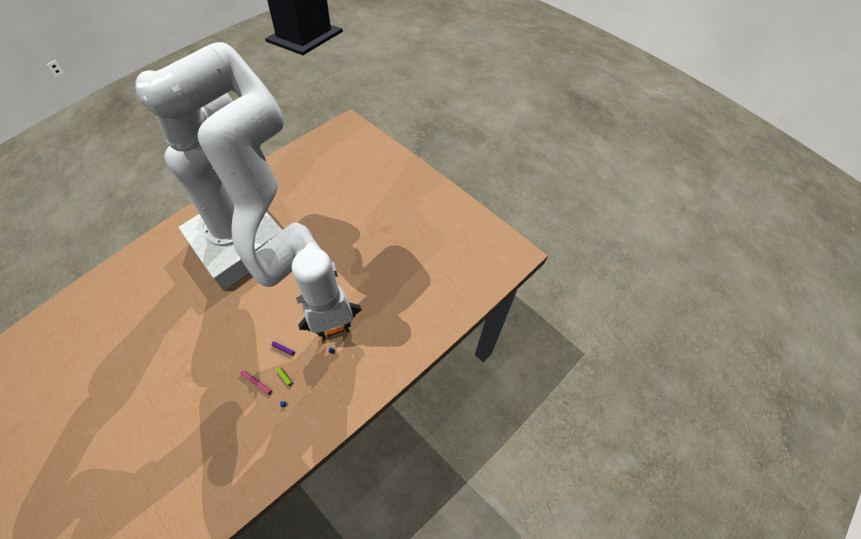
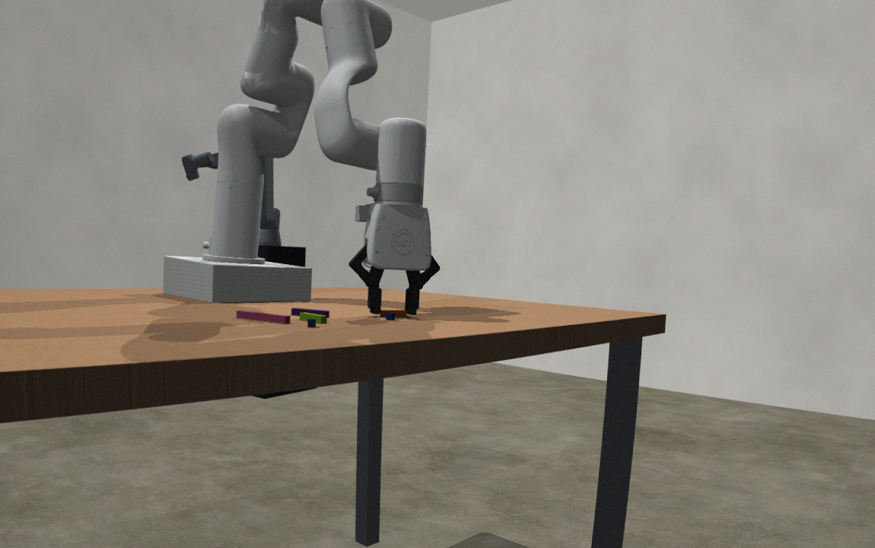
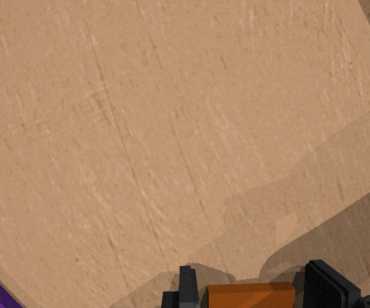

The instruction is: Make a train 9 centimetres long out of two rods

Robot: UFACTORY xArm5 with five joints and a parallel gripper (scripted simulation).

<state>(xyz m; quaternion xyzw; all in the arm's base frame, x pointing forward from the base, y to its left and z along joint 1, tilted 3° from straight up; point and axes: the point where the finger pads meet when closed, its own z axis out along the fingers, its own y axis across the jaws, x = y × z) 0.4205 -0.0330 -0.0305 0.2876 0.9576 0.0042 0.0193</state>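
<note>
Now: the orange rod 2 cm below my hand. Round my hand: pink rod: 22 cm to the right, 7 cm behind, 2 cm below; then purple rod: 11 cm to the right, 7 cm behind, 2 cm below; then lime rod: 16 cm to the right, 2 cm below, 2 cm behind.
</note>
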